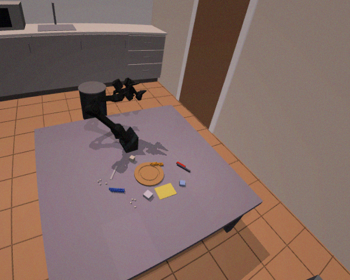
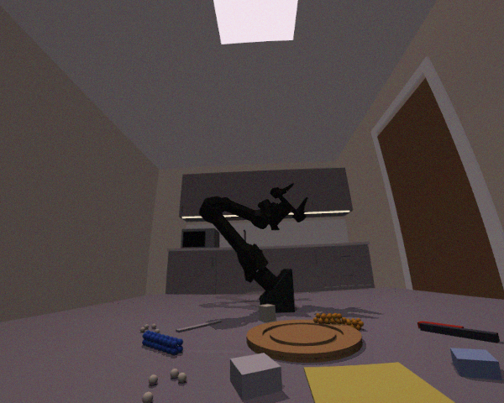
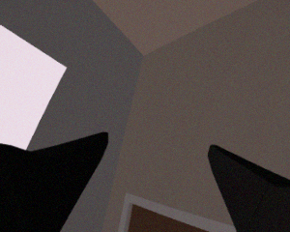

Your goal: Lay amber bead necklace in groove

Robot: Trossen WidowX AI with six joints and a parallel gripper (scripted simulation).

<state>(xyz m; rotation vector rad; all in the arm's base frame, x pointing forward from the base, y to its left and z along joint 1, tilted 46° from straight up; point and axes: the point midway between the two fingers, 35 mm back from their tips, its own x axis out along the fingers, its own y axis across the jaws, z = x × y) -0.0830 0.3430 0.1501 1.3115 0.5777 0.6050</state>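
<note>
The round wooden bead board lies 390 mm ahead of my gripper tip, 140 mm to the right of it and 430 mm below it. Also, from my gripper tip: blue block: 570 mm ahead, 10 mm to the left, 430 mm below; red-and-black tool: 450 mm ahead, 110 mm to the left, 430 mm below; thin rod: 270 mm ahead, 350 mm to the right, 440 mm below.
</note>
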